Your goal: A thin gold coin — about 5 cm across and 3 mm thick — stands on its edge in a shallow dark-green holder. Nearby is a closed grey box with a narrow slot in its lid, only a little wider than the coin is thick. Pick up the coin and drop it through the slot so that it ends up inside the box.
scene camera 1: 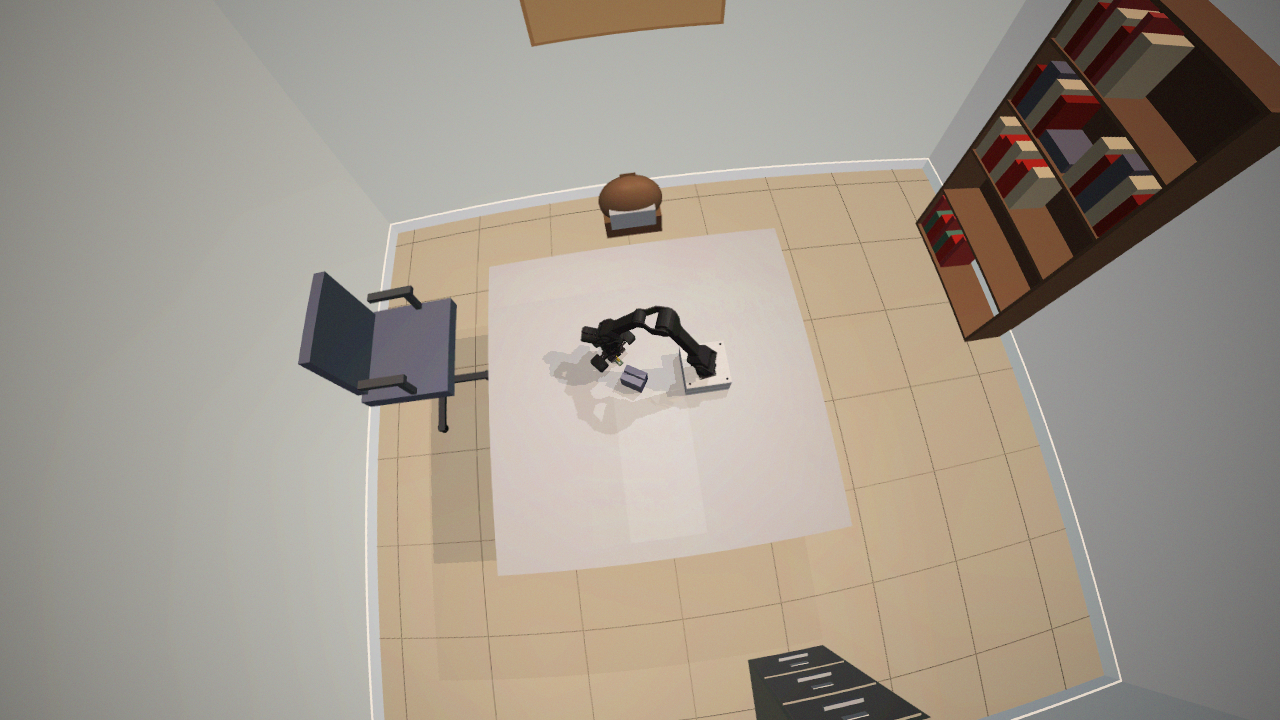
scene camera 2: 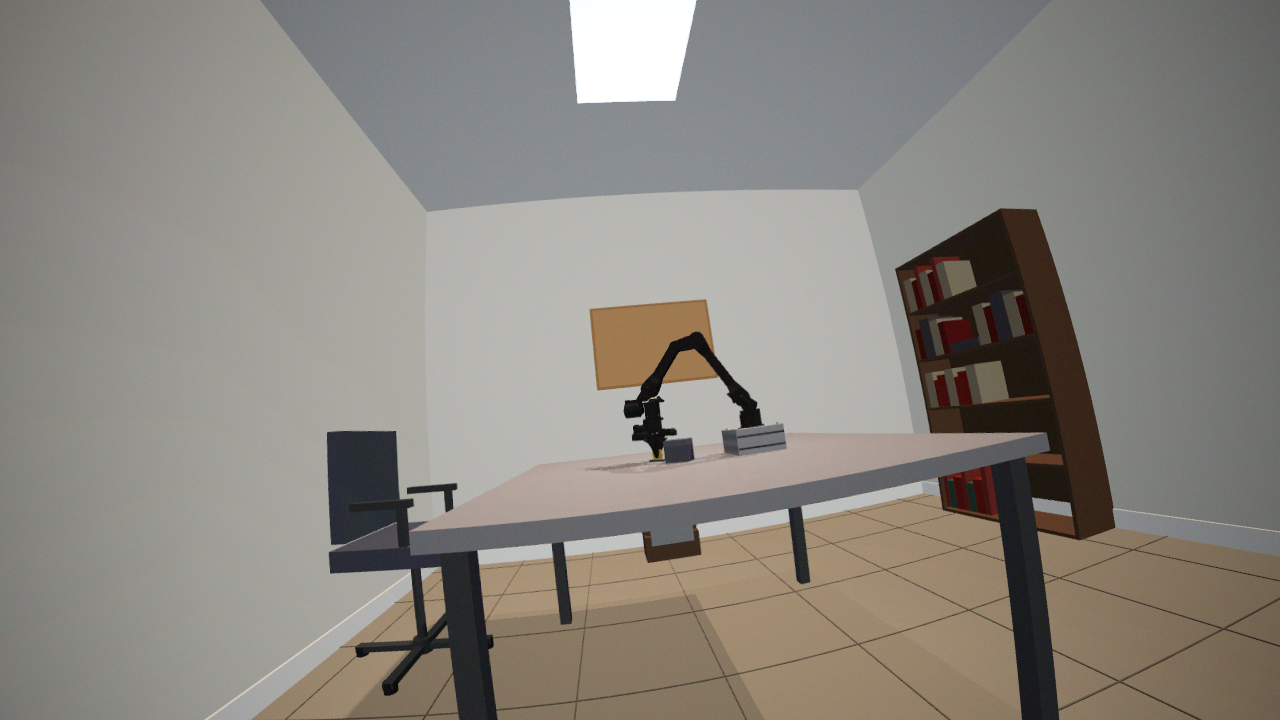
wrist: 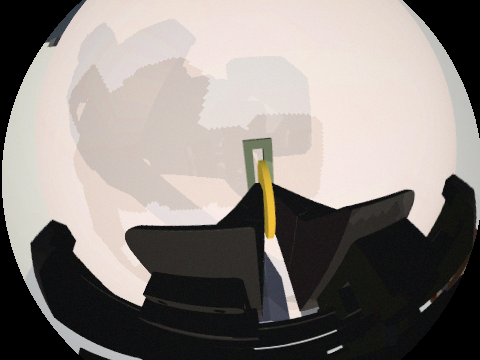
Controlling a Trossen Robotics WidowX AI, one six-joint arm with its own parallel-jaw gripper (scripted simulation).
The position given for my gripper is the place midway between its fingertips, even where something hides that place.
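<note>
Scene camera 2: my gripper (scene camera 2: 657,458) is visible. Wrist view: my gripper (wrist: 262,188) appears together with a thin gold coin (wrist: 269,205).
</note>
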